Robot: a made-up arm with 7 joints.
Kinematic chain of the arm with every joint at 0, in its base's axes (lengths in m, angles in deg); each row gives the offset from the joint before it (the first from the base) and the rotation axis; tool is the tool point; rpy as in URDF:
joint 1: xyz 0 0 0.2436 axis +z
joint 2: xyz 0 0 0 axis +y
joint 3: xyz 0 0 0.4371 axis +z
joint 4: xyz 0.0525 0 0 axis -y
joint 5: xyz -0.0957 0 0.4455 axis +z
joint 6: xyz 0 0 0 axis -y
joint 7: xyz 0.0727 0 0 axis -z
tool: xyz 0 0 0 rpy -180 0 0
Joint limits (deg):
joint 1: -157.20..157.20
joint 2: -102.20..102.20
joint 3: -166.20..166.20
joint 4: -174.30..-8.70
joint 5: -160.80..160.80
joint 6: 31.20..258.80
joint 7: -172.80..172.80
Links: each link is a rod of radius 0.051 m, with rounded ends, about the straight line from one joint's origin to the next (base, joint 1, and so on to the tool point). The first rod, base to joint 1, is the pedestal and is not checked.
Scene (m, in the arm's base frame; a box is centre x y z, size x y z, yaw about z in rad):
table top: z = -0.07
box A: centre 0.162 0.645 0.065 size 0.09 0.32 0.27 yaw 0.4
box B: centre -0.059 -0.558 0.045 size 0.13 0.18 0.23 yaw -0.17
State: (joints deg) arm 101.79 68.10 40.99 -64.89 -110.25 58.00 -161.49
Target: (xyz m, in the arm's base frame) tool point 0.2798 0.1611 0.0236
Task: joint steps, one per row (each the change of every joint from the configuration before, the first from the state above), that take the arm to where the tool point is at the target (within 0.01 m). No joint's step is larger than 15 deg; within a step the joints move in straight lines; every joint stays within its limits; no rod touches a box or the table.
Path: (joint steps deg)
1: -11.22 -13.91 -2.28 -4.61 -9.43 -2.96 6.66
2: -11.22 -13.91 -2.28 -4.60 -9.43 -2.95 6.67
3: -11.23 -13.92 -2.28 -4.61 -9.42 -2.96 6.66
4: -11.22 -13.91 -2.28 -4.60 -9.43 -2.96 6.67
5: -11.22 -13.91 -2.28 -4.61 -9.43 -2.95 6.66
6: 3.29 9.74 -9.72 -12.63 11.62 0.65 -6.66
7: 3.29 9.73 -9.73 -12.64 11.61 0.64 -6.67
8: 3.29 9.74 -9.72 -12.63 11.62 0.65 -6.66
9: 3.29 9.74 -9.73 -12.64 11.62 0.65 -6.67
10: 3.29 9.73 -9.73 -12.64 11.62 0.65 -6.66

